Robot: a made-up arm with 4 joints.
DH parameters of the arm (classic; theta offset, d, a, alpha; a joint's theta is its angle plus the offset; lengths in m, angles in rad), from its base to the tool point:
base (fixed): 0.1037 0 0.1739 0
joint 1: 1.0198 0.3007 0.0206 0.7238
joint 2: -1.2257 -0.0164 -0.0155 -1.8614
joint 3: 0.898 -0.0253 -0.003 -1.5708
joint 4: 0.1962 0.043 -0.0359 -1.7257
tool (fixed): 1.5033 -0.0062 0 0
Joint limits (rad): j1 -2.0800..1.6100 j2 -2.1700..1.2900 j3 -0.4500..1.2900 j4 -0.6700..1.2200
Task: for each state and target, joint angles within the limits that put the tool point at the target. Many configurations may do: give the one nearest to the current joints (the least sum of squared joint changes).
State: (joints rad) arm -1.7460 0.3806 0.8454 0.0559
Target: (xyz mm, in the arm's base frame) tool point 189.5 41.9 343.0
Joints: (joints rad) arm -2.0381 0.4021 0.7988 0.5040
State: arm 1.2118 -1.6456 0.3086 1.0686
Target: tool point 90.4 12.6 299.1
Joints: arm 1.5291 -1.2242 0.2938 1.1306
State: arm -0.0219 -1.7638 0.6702 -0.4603
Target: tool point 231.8 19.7 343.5
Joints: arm -0.7644 -1.8429 1.1590 -0.4525
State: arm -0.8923 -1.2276 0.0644 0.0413
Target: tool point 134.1 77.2 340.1
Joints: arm -0.2691 -0.6096 -0.1477 -0.2446
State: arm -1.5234 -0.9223 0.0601 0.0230
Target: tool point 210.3 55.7 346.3
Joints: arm -1.6118 -0.2783 0.3133 0.2074
